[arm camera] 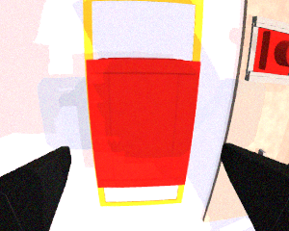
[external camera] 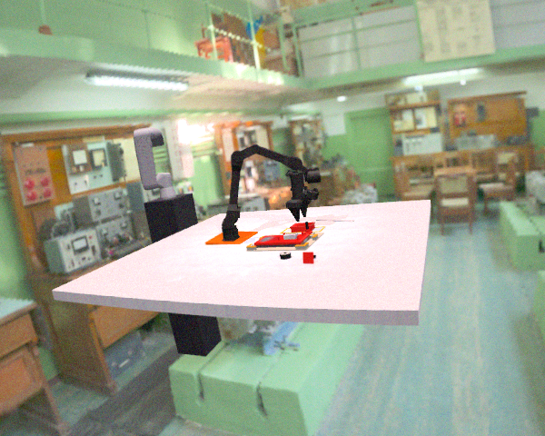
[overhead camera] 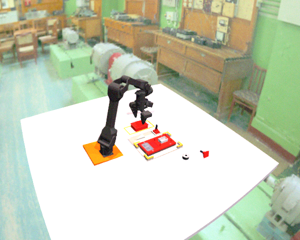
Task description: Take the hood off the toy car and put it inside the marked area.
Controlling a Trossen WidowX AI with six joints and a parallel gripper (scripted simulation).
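My gripper tip is now 30 mm above the red hood. Round my gripper tip: white wheel: 50 mm ahead, 390 mm to the right, 40 mm below.
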